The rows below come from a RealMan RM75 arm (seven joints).
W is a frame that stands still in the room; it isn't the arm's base.
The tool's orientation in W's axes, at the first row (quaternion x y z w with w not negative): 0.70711 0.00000 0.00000 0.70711
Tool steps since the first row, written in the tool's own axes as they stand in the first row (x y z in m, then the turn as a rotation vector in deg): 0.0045 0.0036 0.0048 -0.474 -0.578 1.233; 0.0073 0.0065 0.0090 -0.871 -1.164 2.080; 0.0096 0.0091 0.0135 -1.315 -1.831 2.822; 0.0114 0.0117 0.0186 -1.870 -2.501 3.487; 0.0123 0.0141 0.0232 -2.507 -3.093 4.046; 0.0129 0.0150 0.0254 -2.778 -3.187 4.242; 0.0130 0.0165 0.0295 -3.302 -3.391 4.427
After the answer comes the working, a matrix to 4 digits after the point.
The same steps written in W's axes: 0.0045 -0.0048 0.0036 -0.474 -1.233 -0.578; 0.0073 -0.0090 0.0065 -0.871 -2.080 -1.164; 0.0096 -0.0135 0.0091 -1.315 -2.822 -1.831; 0.0114 -0.0186 0.0117 -1.870 -3.487 -2.501; 0.0123 -0.0232 0.0141 -2.507 -4.046 -3.093; 0.0129 -0.0254 0.0150 -2.778 -4.242 -3.187; 0.0130 -0.0295 0.0165 -3.302 -4.427 -3.391
The tool's axes in the first row as the columns of a matrix, in W's axes (rounded; the answer above uses it unrounded):
1.0000 0.0000 0.0000
0.0000 0.0000 -1.0000
0.0000 1.0000 0.0000

